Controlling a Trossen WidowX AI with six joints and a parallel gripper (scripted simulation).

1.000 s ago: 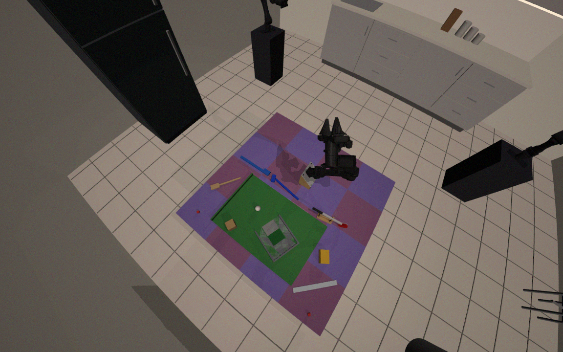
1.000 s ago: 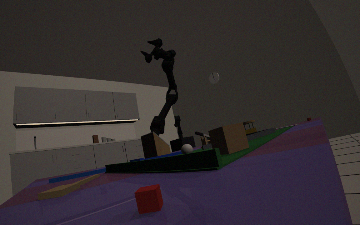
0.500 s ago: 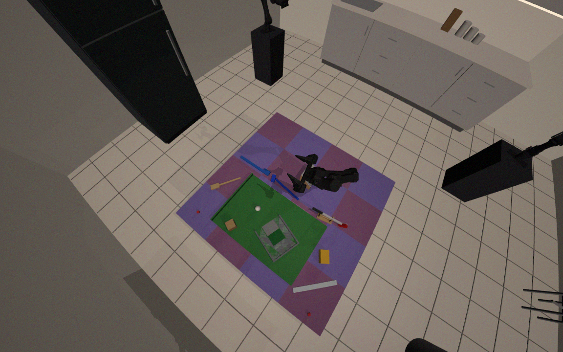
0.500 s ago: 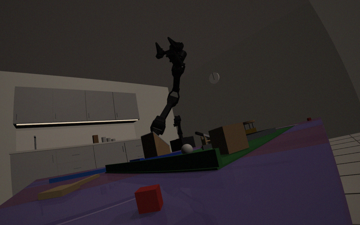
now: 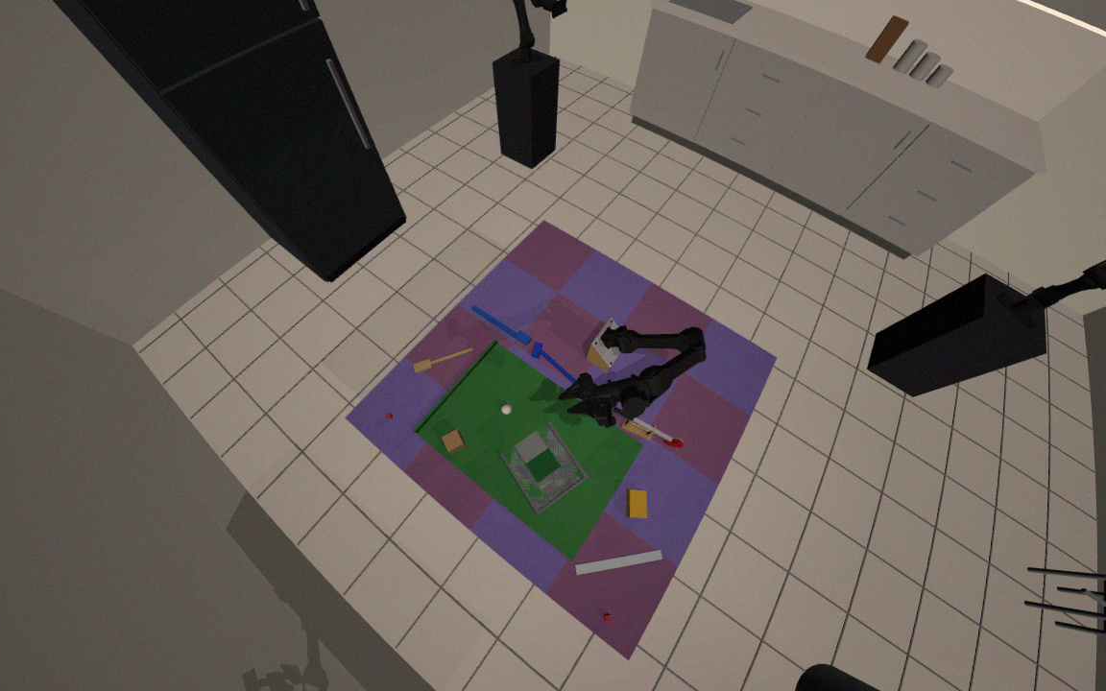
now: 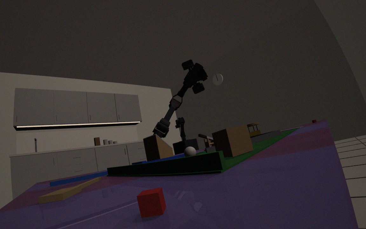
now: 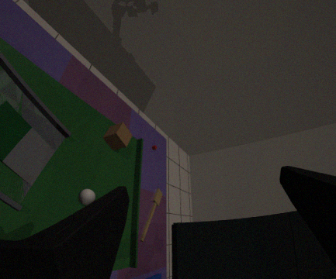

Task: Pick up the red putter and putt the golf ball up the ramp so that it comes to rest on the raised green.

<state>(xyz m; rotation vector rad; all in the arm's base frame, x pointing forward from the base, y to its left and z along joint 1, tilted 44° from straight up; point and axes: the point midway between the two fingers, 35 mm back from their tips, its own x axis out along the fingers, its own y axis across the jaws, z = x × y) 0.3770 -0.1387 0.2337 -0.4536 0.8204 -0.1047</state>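
Right now the wooden frame is 20 cm behind my gripper tip, 25 cm to the left of it and 35 cm below it. Also, from my gripper tip: white golf ball: 5 cm ahead, 20 cm to the right, 36 cm below; tan block: 26 cm ahead, 28 cm to the right, 35 cm below; red putter: 21 cm behind, 28 cm to the left, 33 cm below.
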